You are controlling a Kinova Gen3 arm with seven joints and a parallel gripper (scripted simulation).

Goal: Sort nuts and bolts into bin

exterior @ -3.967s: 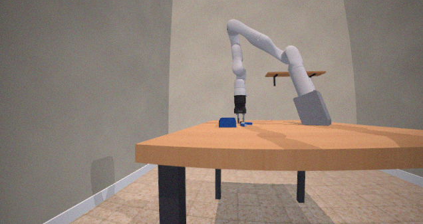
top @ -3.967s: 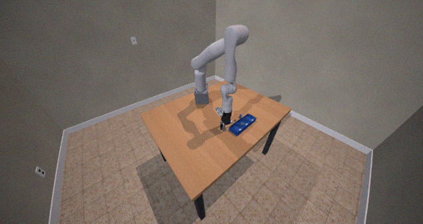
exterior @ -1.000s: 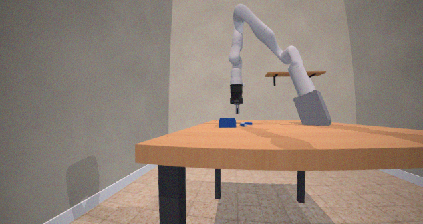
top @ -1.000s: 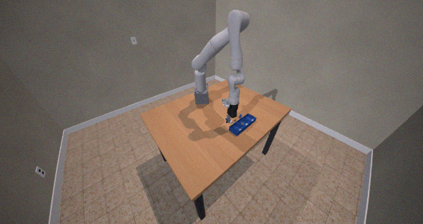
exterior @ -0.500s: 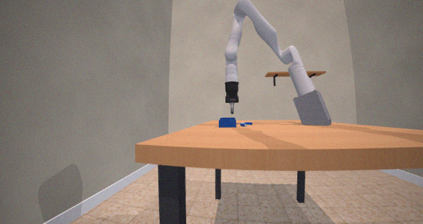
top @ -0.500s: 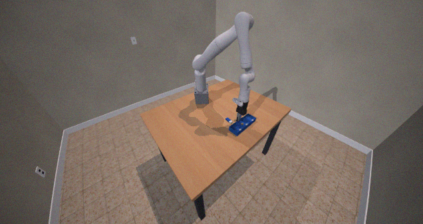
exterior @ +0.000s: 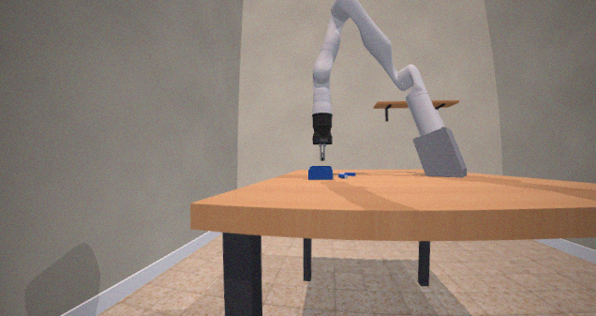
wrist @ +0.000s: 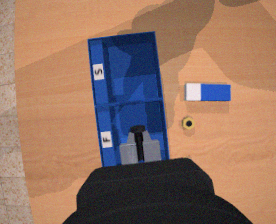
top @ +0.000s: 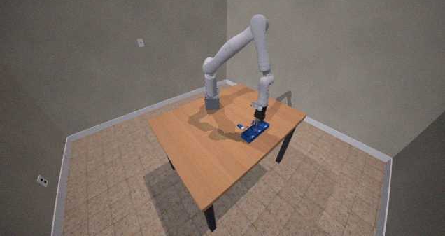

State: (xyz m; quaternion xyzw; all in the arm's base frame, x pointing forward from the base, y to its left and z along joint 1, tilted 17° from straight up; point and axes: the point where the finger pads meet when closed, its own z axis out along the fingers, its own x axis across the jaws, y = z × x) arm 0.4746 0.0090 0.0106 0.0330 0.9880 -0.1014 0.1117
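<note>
My hand is 10 mm short of the blue two-compartment bin and 60 mm above it. Round my hand: black bolt 10 mm to the right, 10 mm below.
</note>
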